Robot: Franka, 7 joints.
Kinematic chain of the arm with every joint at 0, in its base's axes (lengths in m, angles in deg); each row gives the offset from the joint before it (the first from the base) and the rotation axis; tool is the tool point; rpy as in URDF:
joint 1: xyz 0 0 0.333 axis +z
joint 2: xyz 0 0 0 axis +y
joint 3: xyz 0 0 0.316 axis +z
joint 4: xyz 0.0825 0 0 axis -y
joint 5: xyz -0.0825 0 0.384 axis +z
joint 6: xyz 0 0 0 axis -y
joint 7: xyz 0.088 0 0 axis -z
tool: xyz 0 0 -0.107 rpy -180 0 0
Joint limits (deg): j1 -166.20..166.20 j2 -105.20..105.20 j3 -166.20..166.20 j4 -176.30..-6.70 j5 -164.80..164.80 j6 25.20..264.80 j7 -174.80..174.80
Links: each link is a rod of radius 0.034 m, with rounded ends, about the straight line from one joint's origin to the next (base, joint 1, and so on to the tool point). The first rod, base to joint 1, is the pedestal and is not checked.
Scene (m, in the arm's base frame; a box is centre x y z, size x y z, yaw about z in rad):
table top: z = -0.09
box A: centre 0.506 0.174 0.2 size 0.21 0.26 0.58 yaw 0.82
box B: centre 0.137 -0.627 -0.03 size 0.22 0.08 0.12 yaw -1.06
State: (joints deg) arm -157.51 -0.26 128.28 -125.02 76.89 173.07 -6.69
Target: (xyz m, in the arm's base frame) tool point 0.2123 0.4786 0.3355
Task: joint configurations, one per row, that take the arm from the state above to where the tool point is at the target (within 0.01 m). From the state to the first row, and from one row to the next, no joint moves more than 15 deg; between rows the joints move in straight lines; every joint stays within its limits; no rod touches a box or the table.
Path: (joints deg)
1: -150.76 11.38 134.24 -125.27 68.81 170.05 -8.49
2: -144.01 23.02 140.20 -125.53 60.73 167.03 -10.30
3: -137.26 34.66 146.16 -125.78 52.65 164.00 -12.10
4: -130.51 46.31 152.13 -126.03 44.58 160.98 -13.91
5: -121.84 33.98 155.64 -127.86 52.55 160.12 -12.10
6: -113.17 21.66 159.16 -129.68 60.52 159.27 -10.30
7: -104.50 9.33 162.68 -131.50 68.50 158.41 -8.49
8: -95.83 -2.99 166.20 -133.33 76.47 157.56 -6.69

